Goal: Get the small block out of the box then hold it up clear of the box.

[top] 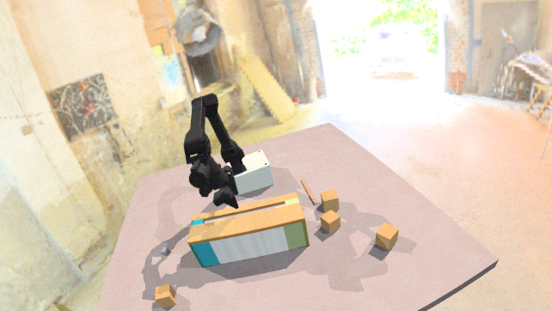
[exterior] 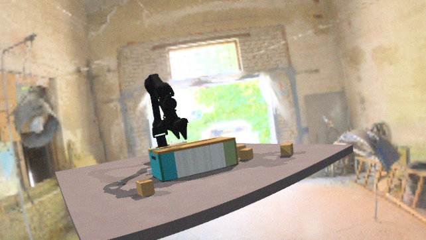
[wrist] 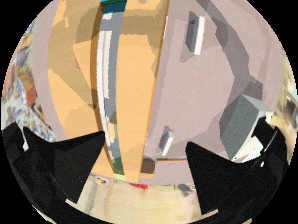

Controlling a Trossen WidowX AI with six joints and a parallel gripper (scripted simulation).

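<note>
Now: gripper tip 40 mm short of the long box, 10 mm to the right of it and 90 mm above it. Round my gripper tip: thin stick: 100 mm behind, 300 mm to the left, 140 mm below.
</note>
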